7 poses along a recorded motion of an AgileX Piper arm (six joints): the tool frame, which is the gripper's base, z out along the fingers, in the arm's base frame.
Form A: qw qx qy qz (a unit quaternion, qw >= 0); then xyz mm.
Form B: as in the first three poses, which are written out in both.
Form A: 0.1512 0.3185 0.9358 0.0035 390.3 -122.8 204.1
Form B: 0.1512 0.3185 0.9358 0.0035 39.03 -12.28 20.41
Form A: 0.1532 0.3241 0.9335 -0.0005 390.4 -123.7 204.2
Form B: 0.1532 0.3241 0.9335 -0.0005 39.04 -12.37 20.42
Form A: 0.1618 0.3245 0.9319 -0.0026 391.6 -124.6 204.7
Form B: 0.1618 0.3245 0.9319 -0.0026 39.16 -12.46 20.47
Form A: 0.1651 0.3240 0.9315 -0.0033 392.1 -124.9 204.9
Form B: 0.1651 0.3240 0.9315 -0.0033 39.21 -12.49 20.49
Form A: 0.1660 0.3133 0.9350 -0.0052 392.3 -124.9 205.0
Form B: 0.1660 0.3133 0.9350 -0.0052 39.23 -12.49 20.50
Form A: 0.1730 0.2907 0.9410 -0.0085 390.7 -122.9 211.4
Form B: 0.1730 0.2907 0.9410 -0.0085 39.07 -12.29 21.14
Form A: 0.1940 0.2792 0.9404 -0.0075 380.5 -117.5 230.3
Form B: 0.1940 0.2792 0.9404 -0.0075 38.05 -11.75 23.03
